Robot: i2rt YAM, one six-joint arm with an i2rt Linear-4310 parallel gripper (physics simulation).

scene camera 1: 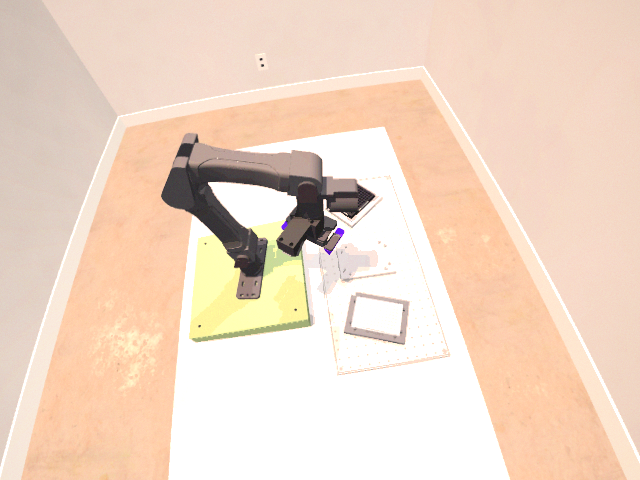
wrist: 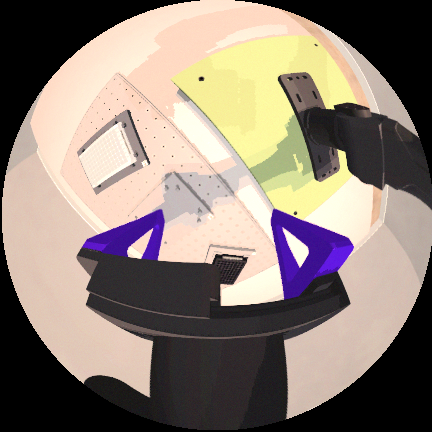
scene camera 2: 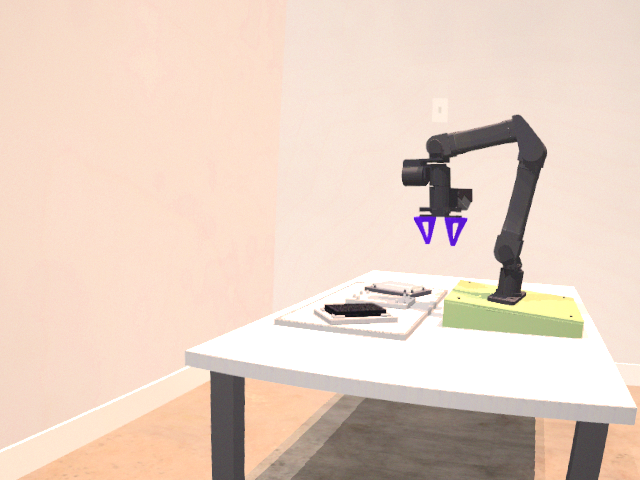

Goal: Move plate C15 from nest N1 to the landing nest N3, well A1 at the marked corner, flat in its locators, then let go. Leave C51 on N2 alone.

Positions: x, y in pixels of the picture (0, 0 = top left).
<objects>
gripper: open, holds nothing
a translucent white gridded plate [scene camera 1: 369, 314]: on a nest locator posts [scene camera 1: 400, 339]
</objects>
